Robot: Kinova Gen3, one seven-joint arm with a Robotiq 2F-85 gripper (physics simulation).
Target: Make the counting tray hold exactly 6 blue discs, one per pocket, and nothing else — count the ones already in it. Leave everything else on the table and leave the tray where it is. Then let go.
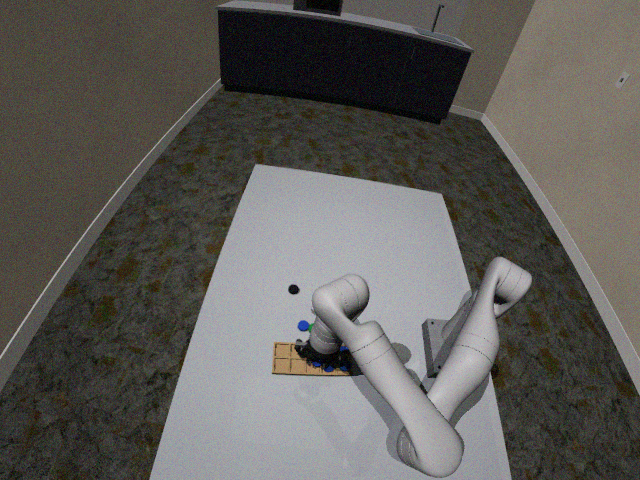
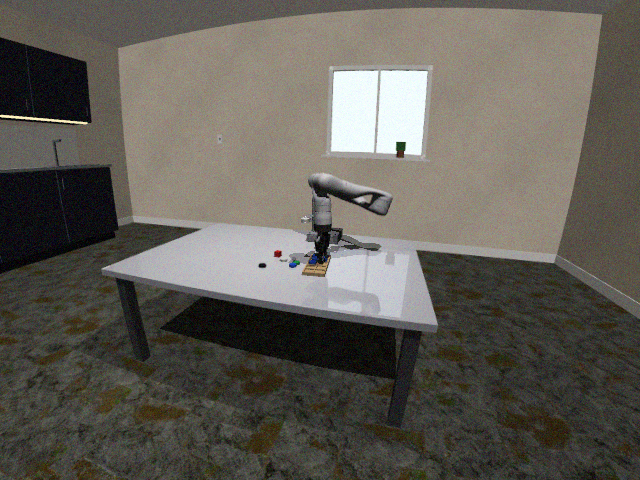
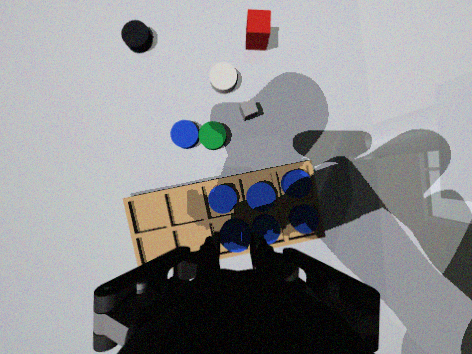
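Observation:
The tan counting tray [image 3: 152, 213] [image 1: 283, 359] [image 2: 316, 270] lies on the white table with two rows of pockets. Several blue discs sit in its right-hand pockets, one each, among them three in the far row [image 3: 223, 199] [image 3: 260, 194] [image 3: 296, 182]. My gripper [image 3: 235, 240] [image 2: 320, 256] is shut on a blue disc [image 3: 234, 234] and holds it low at a near-row pocket, beside the filled ones. I cannot tell whether it rests in the pocket. The left pockets are empty. A loose blue disc [image 3: 184, 133] [image 1: 303, 325] lies on the table beyond the tray.
A green disc [image 3: 212, 135] touches the loose blue one. Farther off lie a white disc [image 3: 223, 76], a small white cube [image 3: 249, 109], a red cube [image 3: 258, 28] [image 2: 277, 252] and a black disc [image 3: 135, 35] [image 1: 293, 289]. The arm's base stands right of the tray.

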